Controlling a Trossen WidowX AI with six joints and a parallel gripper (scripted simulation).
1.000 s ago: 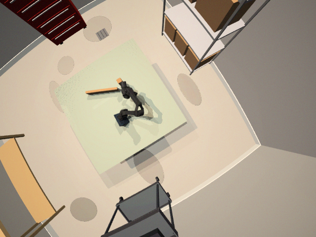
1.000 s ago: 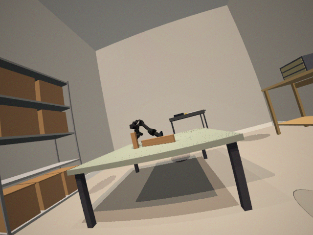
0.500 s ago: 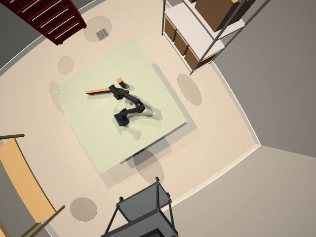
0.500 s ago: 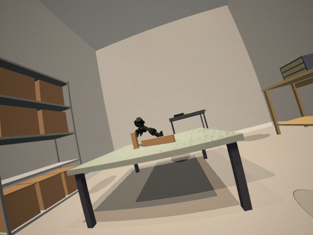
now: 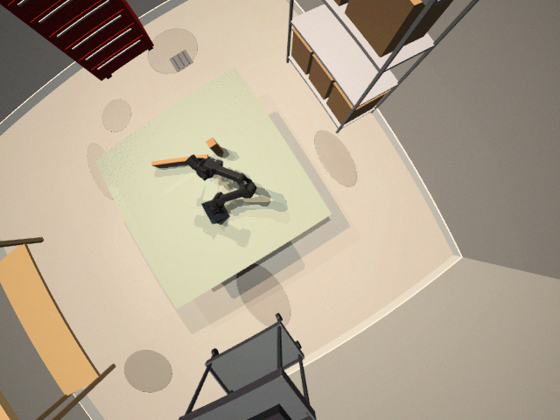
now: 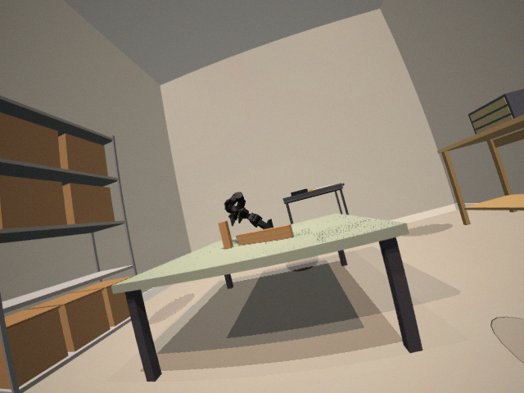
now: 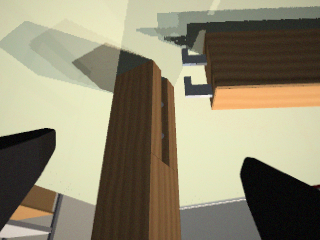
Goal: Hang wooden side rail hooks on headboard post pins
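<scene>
My gripper tip is now 70 mm short of the headboard post, 60 mm to the left of it and 50 mm above it.
</scene>
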